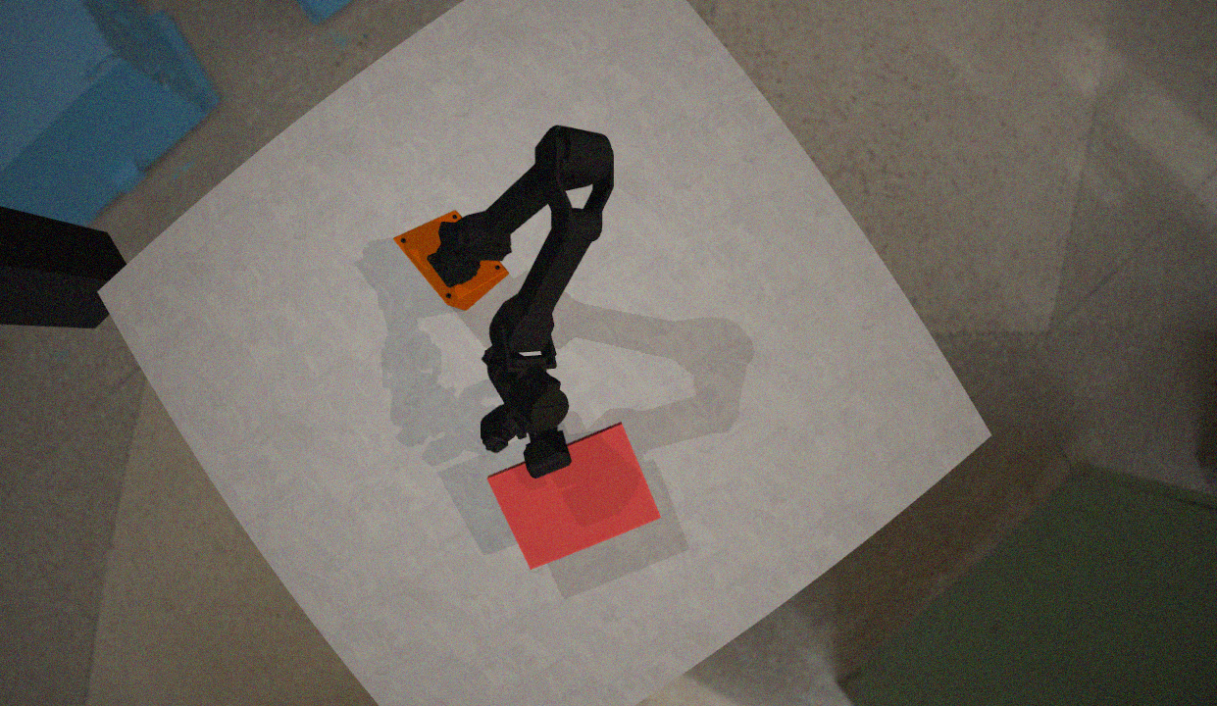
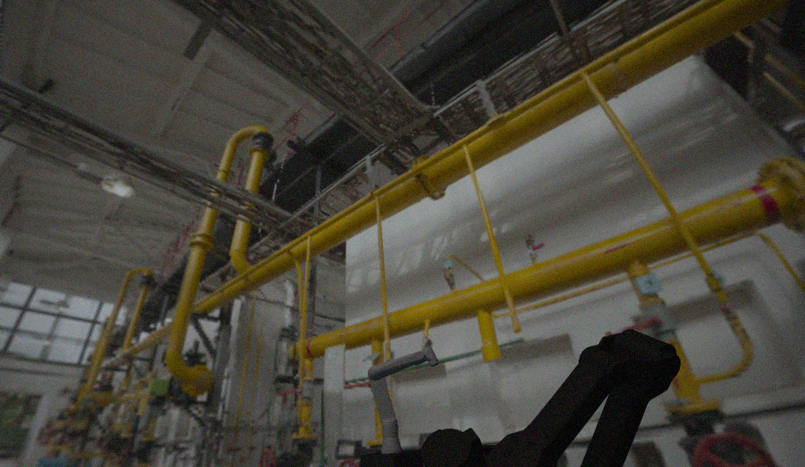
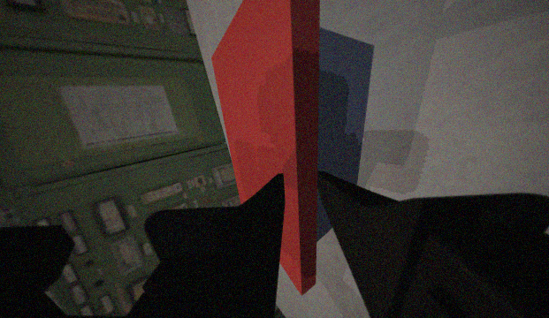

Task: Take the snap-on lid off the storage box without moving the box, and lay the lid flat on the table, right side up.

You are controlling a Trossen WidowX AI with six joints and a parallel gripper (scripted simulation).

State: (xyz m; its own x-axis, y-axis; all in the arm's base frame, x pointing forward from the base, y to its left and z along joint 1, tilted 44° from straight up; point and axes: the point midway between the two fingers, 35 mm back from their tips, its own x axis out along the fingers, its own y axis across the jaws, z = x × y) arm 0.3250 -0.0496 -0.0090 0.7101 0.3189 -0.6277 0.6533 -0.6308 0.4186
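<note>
Now: gripper tip 70 mm short of the red lid and 20 mm to the left of it. Also, from my gripper tip: storage box 70 mm ahead, 60 mm below, 20 mm to the right.
</note>
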